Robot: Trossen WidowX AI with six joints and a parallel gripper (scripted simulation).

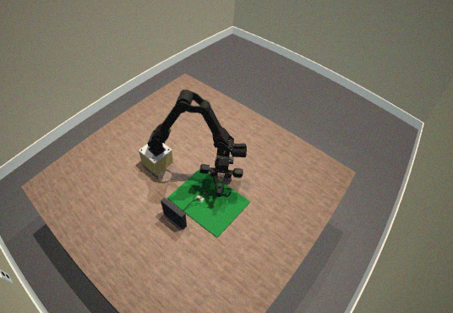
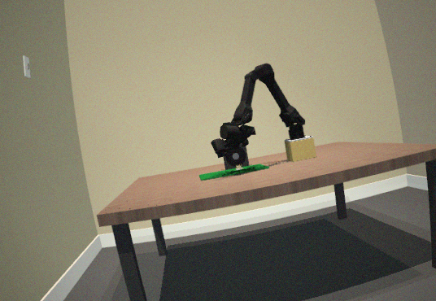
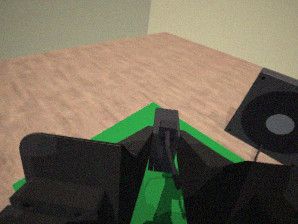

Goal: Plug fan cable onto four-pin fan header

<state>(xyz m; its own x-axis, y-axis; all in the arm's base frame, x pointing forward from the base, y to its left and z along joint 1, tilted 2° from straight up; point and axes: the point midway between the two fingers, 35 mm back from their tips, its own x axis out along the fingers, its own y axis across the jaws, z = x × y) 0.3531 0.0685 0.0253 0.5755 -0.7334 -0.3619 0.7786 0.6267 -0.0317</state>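
The green board is 4 cm behind my gripper tip, 2 cm to the right of it and 12 cm below it. Also, from my gripper tip: white four-pin header: 7 cm behind, 5 cm to the right, 11 cm below; dark plug: 1 cm below; black fan: 7 cm behind, 20 cm to the right, 5 cm below.
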